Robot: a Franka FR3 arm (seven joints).
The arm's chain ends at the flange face. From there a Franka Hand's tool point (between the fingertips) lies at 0.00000 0.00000 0.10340 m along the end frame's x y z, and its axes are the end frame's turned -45 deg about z.
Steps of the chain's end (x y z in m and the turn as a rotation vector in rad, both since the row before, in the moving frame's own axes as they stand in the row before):
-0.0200, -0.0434, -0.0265, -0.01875, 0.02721, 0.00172
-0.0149, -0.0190, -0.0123, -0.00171, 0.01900, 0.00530
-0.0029, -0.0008, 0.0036, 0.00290, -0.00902, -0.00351
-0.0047, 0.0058, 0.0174, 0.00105, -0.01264, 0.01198
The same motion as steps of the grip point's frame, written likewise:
0.0172, -0.0415, -0.0266, -0.03250, 0.00598, 0.00172
0.0042, -0.0225, -0.0123, -0.01464, 0.01223, 0.00530
-0.0019, -0.0035, 0.0036, 0.00843, -0.00433, -0.00351
-0.0083, -0.0002, 0.0174, 0.00968, -0.00820, 0.01198

